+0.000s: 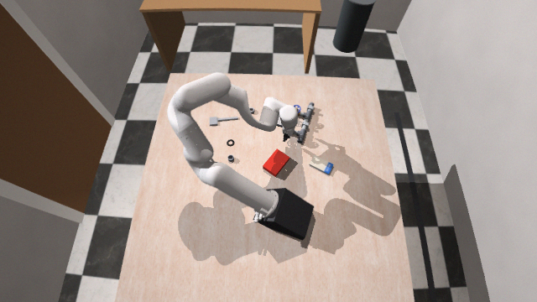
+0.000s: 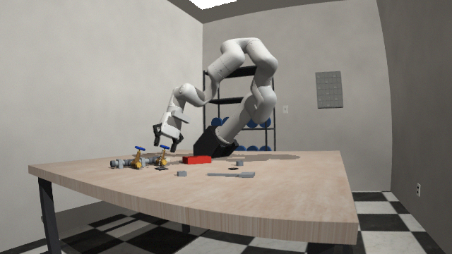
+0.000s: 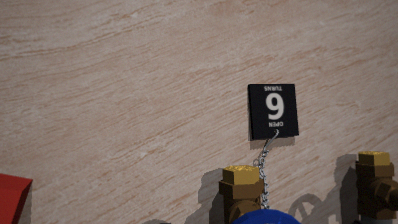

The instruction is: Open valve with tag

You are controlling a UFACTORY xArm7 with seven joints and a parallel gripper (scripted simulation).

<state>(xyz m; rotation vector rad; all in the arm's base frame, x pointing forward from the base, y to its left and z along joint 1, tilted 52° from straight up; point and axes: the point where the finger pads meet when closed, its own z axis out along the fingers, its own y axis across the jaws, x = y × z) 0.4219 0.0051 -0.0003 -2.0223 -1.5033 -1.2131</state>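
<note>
Right now my hand is 80 mm above the black tag, 70 mm short of it and 60 mm to the right of it. Round my hand: red block (170 mm behind, 70 mm below, 20 mm to the left); white box (200 mm to the right, 120 mm behind, 80 mm below); grey flat tool (390 mm to the left, 80 mm below).
</note>
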